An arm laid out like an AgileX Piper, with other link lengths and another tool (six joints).
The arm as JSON. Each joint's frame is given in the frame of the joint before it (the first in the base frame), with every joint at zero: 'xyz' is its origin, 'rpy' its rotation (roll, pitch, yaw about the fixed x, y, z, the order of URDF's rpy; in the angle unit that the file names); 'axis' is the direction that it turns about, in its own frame. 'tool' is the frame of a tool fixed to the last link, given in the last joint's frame.
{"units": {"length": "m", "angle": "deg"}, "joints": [
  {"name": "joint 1", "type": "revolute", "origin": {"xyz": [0.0, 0.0, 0.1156], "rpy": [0.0, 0.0, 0.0]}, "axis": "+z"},
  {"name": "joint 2", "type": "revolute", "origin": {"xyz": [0.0, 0.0, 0.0], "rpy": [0.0, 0.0, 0.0]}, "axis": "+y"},
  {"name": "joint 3", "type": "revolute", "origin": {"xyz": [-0.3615, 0.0, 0.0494], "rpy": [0.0, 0.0, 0.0]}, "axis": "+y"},
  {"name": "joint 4", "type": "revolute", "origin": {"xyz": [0.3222, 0.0, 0.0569], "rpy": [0.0, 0.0, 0.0]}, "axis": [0.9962, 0.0, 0.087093]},
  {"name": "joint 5", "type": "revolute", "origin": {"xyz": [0.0, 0.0, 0.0], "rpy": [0.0, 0.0, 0.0]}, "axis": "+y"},
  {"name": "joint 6", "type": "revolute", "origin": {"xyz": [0.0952, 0.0, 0.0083], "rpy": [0.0, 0.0, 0.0]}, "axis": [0.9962, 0.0, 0.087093]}
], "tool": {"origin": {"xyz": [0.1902, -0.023, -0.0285], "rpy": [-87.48, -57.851, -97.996]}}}
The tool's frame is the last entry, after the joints.
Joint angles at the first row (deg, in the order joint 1, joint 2, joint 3, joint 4, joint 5, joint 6):
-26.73 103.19 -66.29 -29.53 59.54 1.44
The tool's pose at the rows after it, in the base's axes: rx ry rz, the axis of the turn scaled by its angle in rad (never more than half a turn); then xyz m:
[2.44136, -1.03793, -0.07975, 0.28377, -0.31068, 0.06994]
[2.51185, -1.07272, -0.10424, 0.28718, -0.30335, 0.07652]
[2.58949, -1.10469, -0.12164, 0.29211, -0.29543, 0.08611]
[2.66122, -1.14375, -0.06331, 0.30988, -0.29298, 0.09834]
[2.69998, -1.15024, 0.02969, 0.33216, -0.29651, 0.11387]
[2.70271, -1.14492, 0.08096, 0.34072, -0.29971, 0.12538]
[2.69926, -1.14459, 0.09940, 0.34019, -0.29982, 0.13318]
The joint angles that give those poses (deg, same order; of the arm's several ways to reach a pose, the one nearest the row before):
-28.82 103.19 -68.79 -24.73 61.35 -2.89
-30.40 103.19 -71.74 -19.07 64.23 -7.80
-32.04 103.19 -75.00 -13.42 67.65 -12.59
-33.54 103.19 -78.71 -8.02 69.10 -16.25
-34.03 103.19 -82.27 -4.96 69.31 -18.46
-34.03 102.71 -83.76 -4.44 69.33 -19.04
-34.07 101.89 -84.00 -4.44 69.64 -19.13

